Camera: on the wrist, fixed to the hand. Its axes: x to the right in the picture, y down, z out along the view.
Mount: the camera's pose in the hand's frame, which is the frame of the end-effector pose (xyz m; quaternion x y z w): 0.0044 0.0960 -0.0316 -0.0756 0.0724 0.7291 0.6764
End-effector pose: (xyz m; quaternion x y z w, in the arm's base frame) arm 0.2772 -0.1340 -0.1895 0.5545 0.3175 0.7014 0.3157
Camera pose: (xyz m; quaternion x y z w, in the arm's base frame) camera 0.2368 -0.1910 -0.1164 -0.5319 0.2197 -0.7688 0.2789
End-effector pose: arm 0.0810 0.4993 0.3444 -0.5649 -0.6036 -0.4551 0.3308
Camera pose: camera 0.1711 0.4668 0.3769 -0.8142 0.0619 -0.1532 0.5565
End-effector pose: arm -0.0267 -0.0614 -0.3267 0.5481 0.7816 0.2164 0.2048
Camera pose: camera 0.0280 -0.0315 -0.2471 -0.9094 -0.1275 -0.3944 0.0344
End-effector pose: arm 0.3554 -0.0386 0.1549 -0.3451 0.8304 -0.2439 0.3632
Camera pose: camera 0.2908 0.0247 0.1095 0.3622 0.8580 0.1376 0.3373
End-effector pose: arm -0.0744 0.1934 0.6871 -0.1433 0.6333 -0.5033 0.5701
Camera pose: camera -0.0655 0.2485 0.6027 0.3582 0.6122 0.1127 0.6959
